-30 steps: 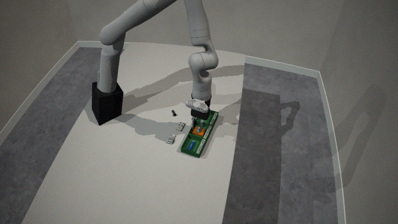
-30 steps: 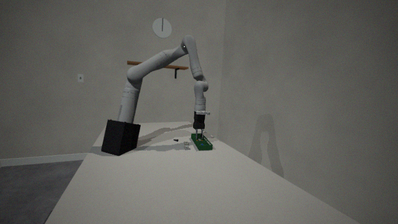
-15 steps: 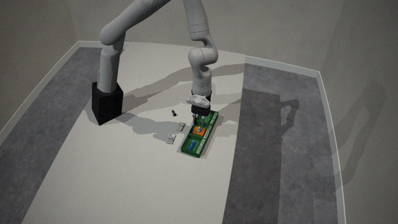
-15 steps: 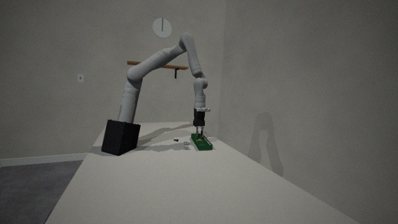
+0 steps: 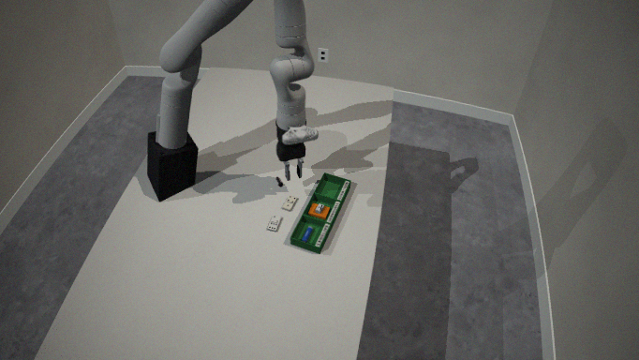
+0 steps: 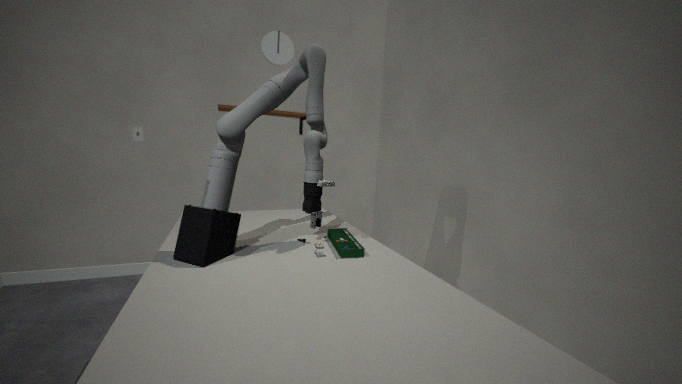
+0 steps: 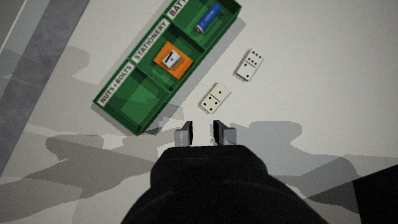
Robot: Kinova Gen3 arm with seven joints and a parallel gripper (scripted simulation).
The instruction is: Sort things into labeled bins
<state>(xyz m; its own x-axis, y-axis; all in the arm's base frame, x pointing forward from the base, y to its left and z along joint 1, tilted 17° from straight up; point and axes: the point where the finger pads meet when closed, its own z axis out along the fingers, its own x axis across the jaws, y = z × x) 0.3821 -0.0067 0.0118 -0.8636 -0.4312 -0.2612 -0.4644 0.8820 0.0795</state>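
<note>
Now: the black bolt 7 cm below my hand, 5 cm behind it and 2 cm to the left of it. Round my hand: green three-part bin: 9 cm ahead, 7 cm to the right, 6 cm below; grey piece: 9 cm ahead, 7 cm to the right, 5 cm below; orange flat block: 8 cm ahead, 7 cm to the right, 7 cm below.
</note>
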